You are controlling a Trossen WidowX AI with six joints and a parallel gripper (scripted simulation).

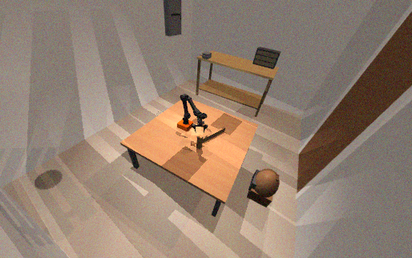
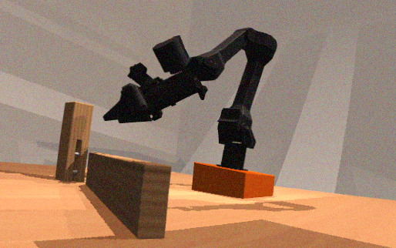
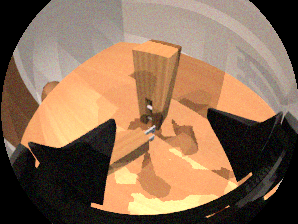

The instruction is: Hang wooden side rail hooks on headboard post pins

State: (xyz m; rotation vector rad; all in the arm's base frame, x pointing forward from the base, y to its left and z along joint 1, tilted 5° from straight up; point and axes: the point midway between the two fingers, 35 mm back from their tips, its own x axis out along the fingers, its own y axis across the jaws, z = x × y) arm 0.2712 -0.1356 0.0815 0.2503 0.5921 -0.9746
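My gripper tip is 70 mm to the left of the headboard post, 70 mm above it and 40 mm short of it.
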